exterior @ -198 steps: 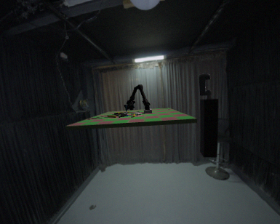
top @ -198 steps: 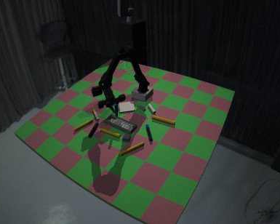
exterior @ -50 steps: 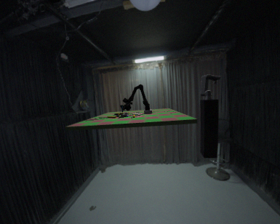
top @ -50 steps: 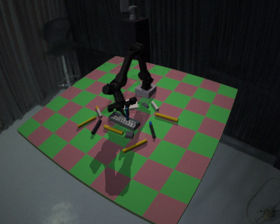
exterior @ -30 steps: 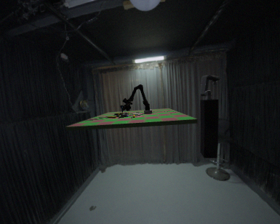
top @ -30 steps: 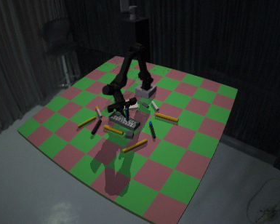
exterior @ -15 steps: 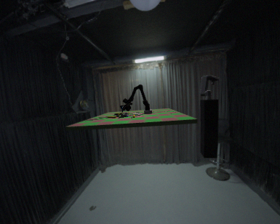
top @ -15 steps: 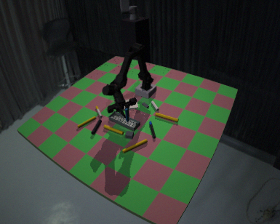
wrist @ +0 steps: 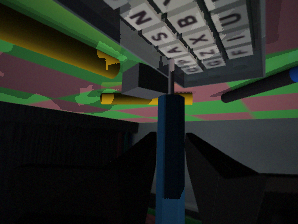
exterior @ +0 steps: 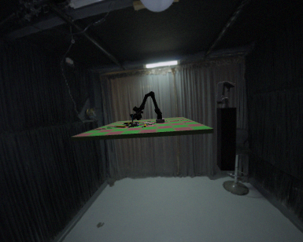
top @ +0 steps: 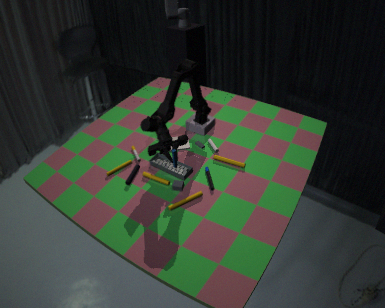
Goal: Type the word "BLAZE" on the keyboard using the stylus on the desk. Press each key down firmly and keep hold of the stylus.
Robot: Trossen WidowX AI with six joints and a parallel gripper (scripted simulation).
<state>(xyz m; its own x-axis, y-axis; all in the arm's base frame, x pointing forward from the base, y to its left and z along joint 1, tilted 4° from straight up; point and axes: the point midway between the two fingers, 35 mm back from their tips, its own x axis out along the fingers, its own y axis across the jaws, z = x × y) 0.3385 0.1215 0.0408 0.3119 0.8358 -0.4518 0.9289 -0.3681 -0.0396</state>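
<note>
The blue stylus lies 1 cm below my gripper tip. Round my gripper tip: grey block 5 cm ahead, 7 cm to the left, 6 cm below; then stylus tip 5 cm below; then blue-tipped pen 9 cm behind, 12 cm to the left, 7 cm below.
</note>
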